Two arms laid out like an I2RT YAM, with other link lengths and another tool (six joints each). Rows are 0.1 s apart.
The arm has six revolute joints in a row. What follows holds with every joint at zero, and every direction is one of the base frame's.
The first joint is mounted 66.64 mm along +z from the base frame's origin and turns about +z.
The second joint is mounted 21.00 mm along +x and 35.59 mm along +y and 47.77 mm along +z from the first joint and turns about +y.
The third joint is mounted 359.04 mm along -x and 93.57 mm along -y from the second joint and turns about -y.
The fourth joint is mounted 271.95 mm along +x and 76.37 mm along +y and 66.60 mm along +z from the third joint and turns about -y.
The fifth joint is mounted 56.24 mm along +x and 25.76 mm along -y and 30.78 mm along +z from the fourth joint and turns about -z.
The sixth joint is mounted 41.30 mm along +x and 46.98 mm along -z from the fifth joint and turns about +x.
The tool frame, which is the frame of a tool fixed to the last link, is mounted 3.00 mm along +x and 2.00 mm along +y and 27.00 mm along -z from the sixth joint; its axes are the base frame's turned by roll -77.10, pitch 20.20 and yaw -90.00 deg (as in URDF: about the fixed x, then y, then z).
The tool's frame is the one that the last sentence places.
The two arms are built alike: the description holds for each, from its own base.
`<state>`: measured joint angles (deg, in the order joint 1, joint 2, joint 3, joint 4, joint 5, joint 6); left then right.
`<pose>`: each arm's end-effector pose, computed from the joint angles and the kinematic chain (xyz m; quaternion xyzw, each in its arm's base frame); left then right.
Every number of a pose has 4 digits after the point. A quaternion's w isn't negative.
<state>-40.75 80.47 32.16 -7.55 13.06 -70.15 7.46 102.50 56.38 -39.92 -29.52 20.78</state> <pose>0.1413 -0.1765 0.2168 0.7096 -0.6042 0.3611 0.0310 0.2950 0.0633 0.2233 -0.4484 0.8673 0.1296 0.1730</pose>
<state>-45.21 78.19 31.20 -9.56 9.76 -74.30 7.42 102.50 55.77 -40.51 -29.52 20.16</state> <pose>0.1218 -0.1795 0.2186 0.7163 -0.6036 0.3492 0.0242 0.2915 0.0624 0.2214 -0.4514 0.8668 0.1327 0.1652</pose>
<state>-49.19 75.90 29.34 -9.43 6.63 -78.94 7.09 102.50 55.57 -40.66 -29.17 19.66</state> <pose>0.1042 -0.1795 0.2173 0.7247 -0.5940 0.3487 0.0188 0.2907 0.0601 0.2205 -0.4526 0.8670 0.1302 0.1632</pose>
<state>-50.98 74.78 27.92 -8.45 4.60 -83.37 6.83 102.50 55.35 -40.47 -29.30 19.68</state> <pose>0.0967 -0.1787 0.2150 0.7412 -0.5726 0.3498 0.0166 0.2904 0.0588 0.2197 -0.4503 0.8680 0.1309 0.1636</pose>
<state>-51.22 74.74 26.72 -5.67 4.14 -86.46 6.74 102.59 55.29 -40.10 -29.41 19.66</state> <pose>0.0963 -0.1795 0.2120 0.7540 -0.5500 0.3584 0.0227 0.2909 0.0585 0.2189 -0.4498 0.8678 0.1310 0.1658</pose>
